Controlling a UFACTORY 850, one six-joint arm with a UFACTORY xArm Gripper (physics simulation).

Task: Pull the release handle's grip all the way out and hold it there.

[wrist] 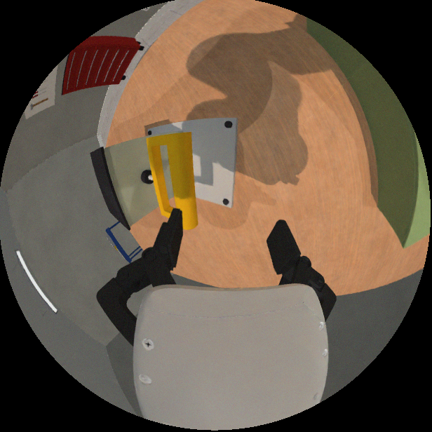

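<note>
The yellow release handle's grip (185, 175) shows left of centre, a thick bar with a thinner frame beside it. It stands out from a pale grey-green housing (129, 175) with a dark round collar where the rod enters. A grey base plate (217, 137) with dark bolts lies under it. My gripper (229, 226) is wide open, with nothing between its fingers. Its left fingertip overlaps the lower end of the grip in the view; whether they touch I cannot tell. The right finger stands well to the right of the grip. Part of the rod is hidden behind the grip.
The base plate lies on a wooden table top (330, 240). A green block-like object (365, 115) stands along the right side. A black edge piece (110, 190) borders the housing on the left. A red slatted object (97, 65) and a blue frame (119, 245) show beyond the table.
</note>
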